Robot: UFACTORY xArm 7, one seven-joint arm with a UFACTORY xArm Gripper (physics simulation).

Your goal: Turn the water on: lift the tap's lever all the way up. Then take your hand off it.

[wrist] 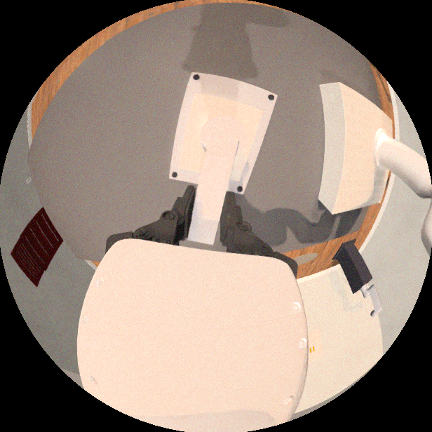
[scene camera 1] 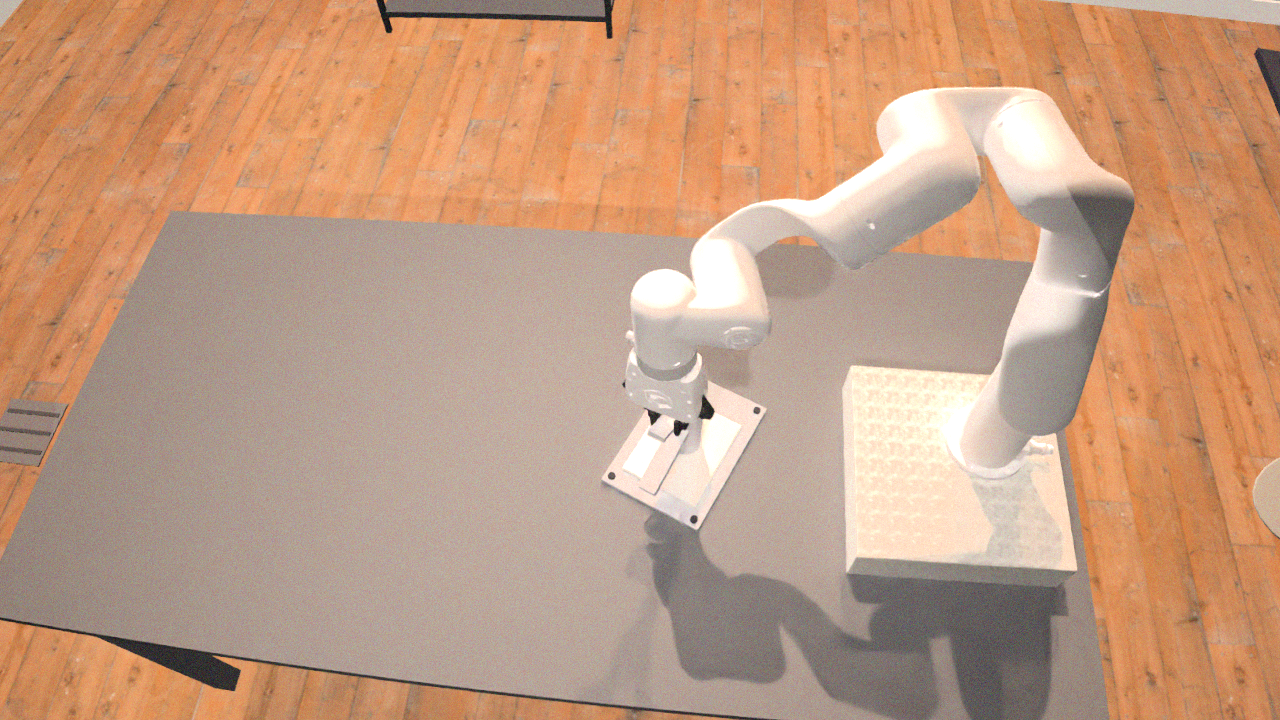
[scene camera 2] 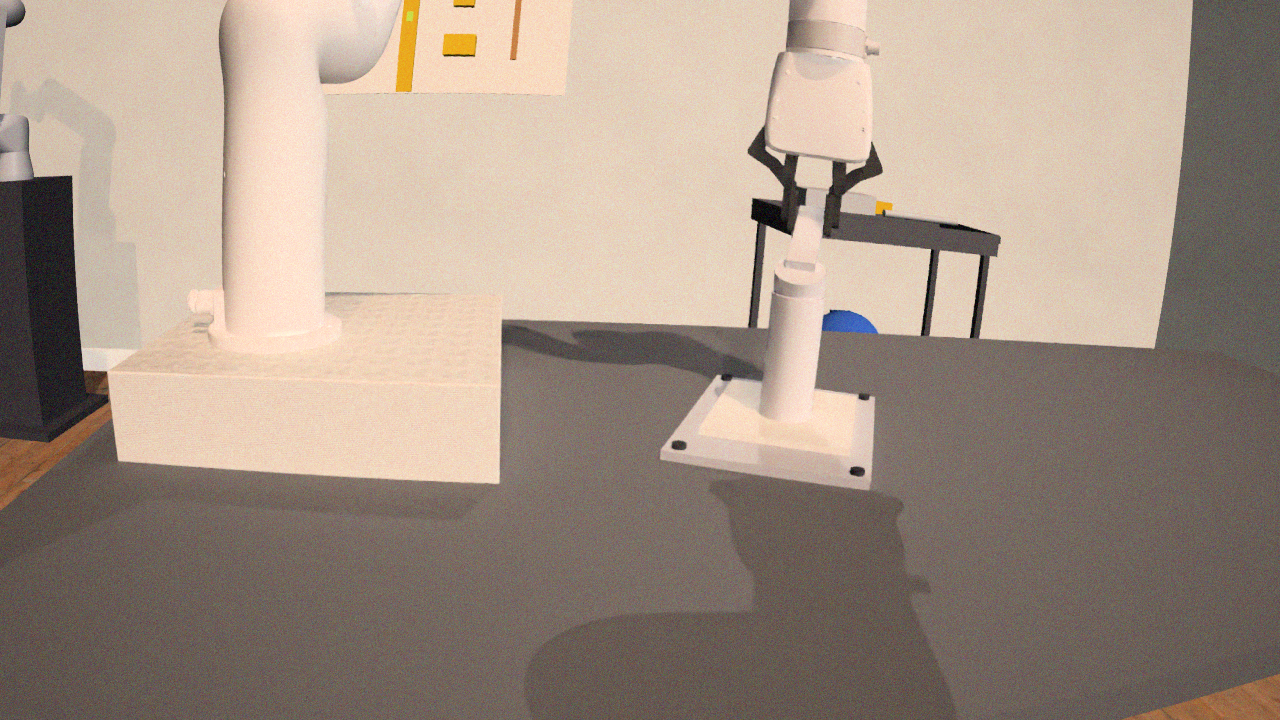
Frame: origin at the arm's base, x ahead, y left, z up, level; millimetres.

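Seen in the pictures: gripper, fingertip midpoint: [scene camera 1: 669,422] [scene camera 2: 808,232]; arm's base, link origin: [scene camera 1: 985,443] [scene camera 2: 274,335].
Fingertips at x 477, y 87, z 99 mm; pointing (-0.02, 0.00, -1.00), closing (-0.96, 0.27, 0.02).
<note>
Pixels of each thing's middle, then the offset from my fingertips to it. "*": a spot on its surface instead. Level surfaces: height alone.
- pale upright column, surface spot: [scene camera 2: 789,358] * dy -77, dx -29, dz -102 mm
- square plate, body centre: [scene camera 2: 783,422] [scene camera 1: 685,443] dy -54, dx -20, dz -168 mm
- grey table, surface height: dz -174 mm
The tap is a pale upright column [scene camera 2: 789,358] on a square plate [scene camera 1: 750,420] [scene camera 2: 760,461] [wrist: 233,85] with dark bolts at its corners. Its pale flat lever [scene camera 1: 662,430] [scene camera 2: 806,240] [wrist: 214,185] slopes upward from the column's top, its free end raised above the column. My gripper [scene camera 1: 665,424] [scene camera 2: 810,223] [wrist: 208,201] points down and is shut on the lever near its free end, with one black finger on each side. In scene camera 1 the gripper and wrist hide the top of the column. The lever's exact angle is hard to tell.
The arm's pale base block [scene camera 1: 913,537] [scene camera 2: 304,420] [wrist: 332,150] stands on the grey table [scene camera 1: 358,402] [scene camera 2: 581,537], to the right of the tap in scene camera 1. A dark side table [scene camera 2: 948,237] stands behind the main table in scene camera 2.
</note>
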